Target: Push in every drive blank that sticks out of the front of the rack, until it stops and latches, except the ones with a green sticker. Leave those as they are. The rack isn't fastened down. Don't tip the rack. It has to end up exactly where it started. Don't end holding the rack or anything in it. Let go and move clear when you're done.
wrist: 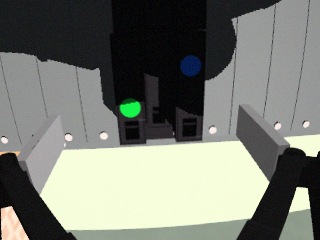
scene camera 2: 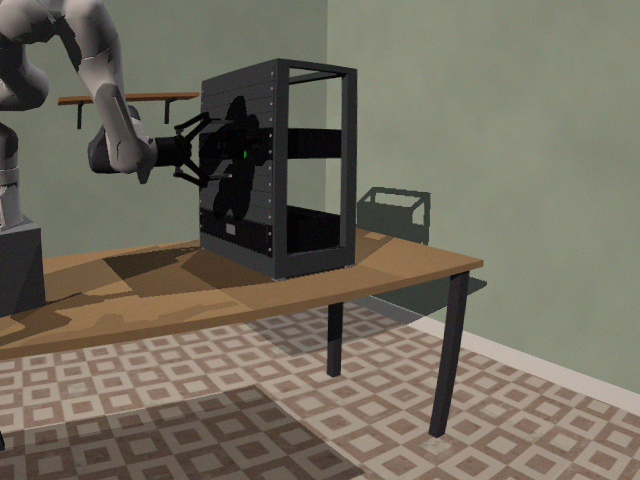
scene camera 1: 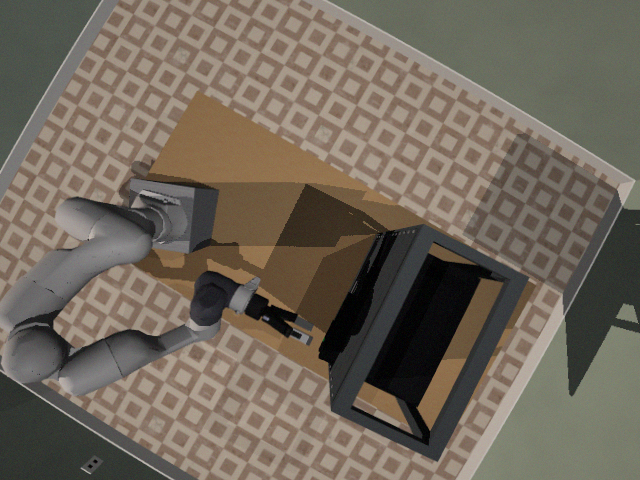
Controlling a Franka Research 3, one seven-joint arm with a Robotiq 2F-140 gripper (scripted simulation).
Path:
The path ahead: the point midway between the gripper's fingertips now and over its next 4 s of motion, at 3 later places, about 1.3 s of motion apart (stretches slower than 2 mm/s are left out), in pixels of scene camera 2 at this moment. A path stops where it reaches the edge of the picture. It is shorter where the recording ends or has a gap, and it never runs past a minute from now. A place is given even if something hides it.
My gripper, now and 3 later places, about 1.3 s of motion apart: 230, 148; 230, 145; 221, 133; 222, 135

